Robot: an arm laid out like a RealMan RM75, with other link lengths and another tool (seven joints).
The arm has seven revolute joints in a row. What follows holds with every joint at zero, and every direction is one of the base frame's. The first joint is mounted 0.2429 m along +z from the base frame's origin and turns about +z. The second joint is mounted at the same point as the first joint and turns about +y. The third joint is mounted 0.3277 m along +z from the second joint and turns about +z. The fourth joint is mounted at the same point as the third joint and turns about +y. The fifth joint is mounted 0.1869 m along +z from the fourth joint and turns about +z. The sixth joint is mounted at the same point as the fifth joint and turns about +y. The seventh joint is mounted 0.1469 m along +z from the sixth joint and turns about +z. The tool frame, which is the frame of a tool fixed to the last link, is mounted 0.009 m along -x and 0.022 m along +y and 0.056 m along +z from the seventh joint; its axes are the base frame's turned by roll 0, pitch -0.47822 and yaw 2.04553 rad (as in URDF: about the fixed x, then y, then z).
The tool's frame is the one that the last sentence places.
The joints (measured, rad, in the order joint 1, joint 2, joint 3, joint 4, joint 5, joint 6, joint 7), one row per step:
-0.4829, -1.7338, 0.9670, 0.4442, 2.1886, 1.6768, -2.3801
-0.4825, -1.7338, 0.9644, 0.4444, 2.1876, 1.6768, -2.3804
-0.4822, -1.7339, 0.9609, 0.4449, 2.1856, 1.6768, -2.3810
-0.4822, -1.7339, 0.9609, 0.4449, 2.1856, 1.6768, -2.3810
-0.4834, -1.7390, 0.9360, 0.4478, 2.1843, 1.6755, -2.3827
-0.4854, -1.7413, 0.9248, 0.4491, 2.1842, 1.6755, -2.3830
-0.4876, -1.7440, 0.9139, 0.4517, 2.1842, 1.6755, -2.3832
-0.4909, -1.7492, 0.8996, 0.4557, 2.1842, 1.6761, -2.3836
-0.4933, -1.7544, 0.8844, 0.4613, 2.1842, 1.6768, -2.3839
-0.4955, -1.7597, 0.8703, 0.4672, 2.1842, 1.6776, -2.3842
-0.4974, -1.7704, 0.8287, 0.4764, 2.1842, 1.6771, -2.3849
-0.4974, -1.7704, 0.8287, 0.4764, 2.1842, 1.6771, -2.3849
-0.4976, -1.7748, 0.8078, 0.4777, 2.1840, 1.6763, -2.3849
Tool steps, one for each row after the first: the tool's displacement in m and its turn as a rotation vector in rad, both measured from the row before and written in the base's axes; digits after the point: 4 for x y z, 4 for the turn. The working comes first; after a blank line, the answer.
Tool pose at each row, in the base's axes (x y z in m, rotation vector in rad; the steps are taken from these numbers as rounded here):
-0.3867, 0.2777, 0.0047, -2.8548, 0.7483, 0.6820
-0.3865, 0.2781, 0.0049, -2.8529, 0.7452, 0.6799
-0.3860, 0.2789, 0.0051, -2.8497, 0.7411, 0.6765
-0.3860, 0.2789, 0.0051, -2.8497, 0.7411, 0.6765
-0.3829, 0.2832, 0.0047, -2.8326, 0.7238, 0.6591
-0.3811, 0.2855, 0.0046, -2.8246, 0.7189, 0.6509
-0.3792, 0.2880, 0.0044, -2.8158, 0.7160, 0.6432
-0.3762, 0.2912, 0.0035, -2.8049, 0.7133, 0.6305
-0.3733, 0.2943, 0.0028, -2.7926, 0.7102, 0.6186
-0.3705, 0.2972, 0.0022, -2.7810, 0.7078, 0.6073
-0.3652, 0.3038, 0.0018, -2.7513, 0.6854, 0.5799
-0.3652, 0.3038, 0.0018, -2.7513, 0.6854, 0.5799
-0.3632, 0.3065, 0.0018, -2.7383, 0.6702, 0.5661

0.0002, 0.0004, 0.0002, 0.0029, -0.0019, 0.0009
0.0005, 0.0008, 0.0002, 0.0045, -0.0029, 0.0009
0.0000, 0.0000, 0.0000, 0.0000, 0.0000, 0.0000
0.0031, 0.0043, -0.0004, 0.0224, -0.0148, 0.0022
0.0018, 0.0023, -0.0001, 0.0093, -0.0066, -0.0008
0.0019, 0.0025, -0.0002, 0.0092, -0.0062, -0.0022
0.0030, 0.0032, -0.0009, 0.0112, -0.0097, -0.0035
0.0029, 0.0031, -0.0007, 0.0125, -0.0094, -0.0037
0.0028, 0.0029, -0.0006, 0.0116, -0.0089, -0.0038
0.0053, 0.0066, -0.0004, 0.0352, -0.0239, 0.0001
0.0000, 0.0000, 0.0000, 0.0000, 0.0000, 0.0000
0.0020, 0.0027, 0.0000, 0.0172, -0.0125, 0.0032

